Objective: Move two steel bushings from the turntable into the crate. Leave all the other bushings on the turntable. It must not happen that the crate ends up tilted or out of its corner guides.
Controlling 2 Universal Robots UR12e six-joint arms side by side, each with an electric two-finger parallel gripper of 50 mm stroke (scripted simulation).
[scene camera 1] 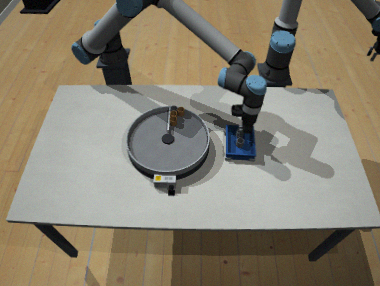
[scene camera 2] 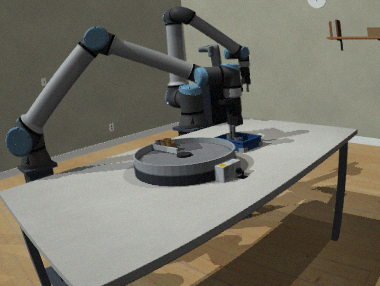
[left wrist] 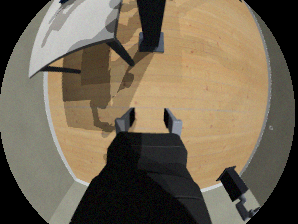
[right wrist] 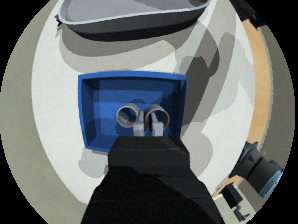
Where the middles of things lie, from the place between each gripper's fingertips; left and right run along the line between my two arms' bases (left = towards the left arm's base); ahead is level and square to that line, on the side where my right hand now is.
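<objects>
My left hand: 80 cm to the left of the blue crate (scene camera 1: 232,151), 72 cm short of it, 15 cm above it. My right gripper: 3 cm above the crate, 3 cm short of it.
</objects>
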